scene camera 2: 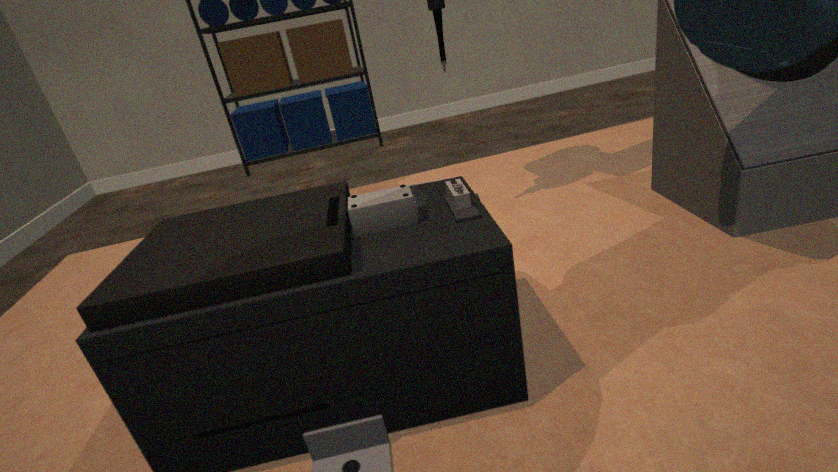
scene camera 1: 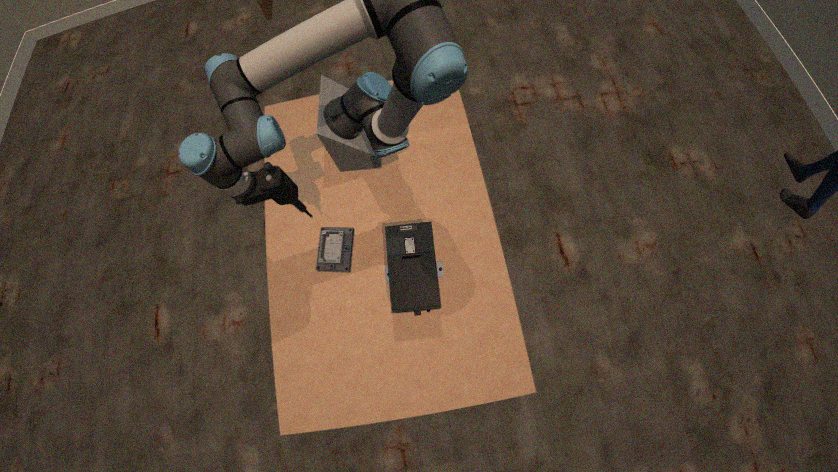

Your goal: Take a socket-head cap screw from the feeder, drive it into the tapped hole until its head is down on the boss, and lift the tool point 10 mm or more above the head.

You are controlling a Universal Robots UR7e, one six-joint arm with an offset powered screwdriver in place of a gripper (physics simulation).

In view: a black screw feeder [scene camera 2: 437, 354].
